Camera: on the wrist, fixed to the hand. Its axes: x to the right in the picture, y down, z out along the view.
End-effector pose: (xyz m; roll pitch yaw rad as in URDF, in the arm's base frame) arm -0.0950 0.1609 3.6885 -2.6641 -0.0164 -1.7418
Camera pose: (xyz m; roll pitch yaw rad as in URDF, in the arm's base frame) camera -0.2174 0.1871 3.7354 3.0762 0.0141 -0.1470
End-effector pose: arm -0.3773 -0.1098 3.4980 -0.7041 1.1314 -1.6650
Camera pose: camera -0.3618 0.0119 3.4450 -1.4476 -0.4308 -2.0804
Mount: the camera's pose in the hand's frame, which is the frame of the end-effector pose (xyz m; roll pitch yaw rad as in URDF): -0.0042 0.0895 -0.0992 -0.0364 -0.4910 -1.5983
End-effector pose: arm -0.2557 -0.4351 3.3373 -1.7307 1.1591 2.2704
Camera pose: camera -0.1260 -0.4150 3.3121 -1.8810 -0.3474 2.9706
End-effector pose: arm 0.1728 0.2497 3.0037 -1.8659 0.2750 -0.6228
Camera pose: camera 0.0864 0.1628 2.9502 -2.8328 -0.7564 0.7143
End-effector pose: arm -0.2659 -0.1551 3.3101 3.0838 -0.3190 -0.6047
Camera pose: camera -0.3436 -0.2030 3.4077 2.7359 0.5270 0.8027
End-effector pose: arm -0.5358 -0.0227 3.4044 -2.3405 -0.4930 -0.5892
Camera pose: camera -0.6149 -0.1304 3.4066 2.5729 -0.2600 1.1539
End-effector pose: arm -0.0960 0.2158 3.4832 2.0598 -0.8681 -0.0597
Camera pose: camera -0.1917 0.2671 3.5612 1.5196 0.7269 -0.0626
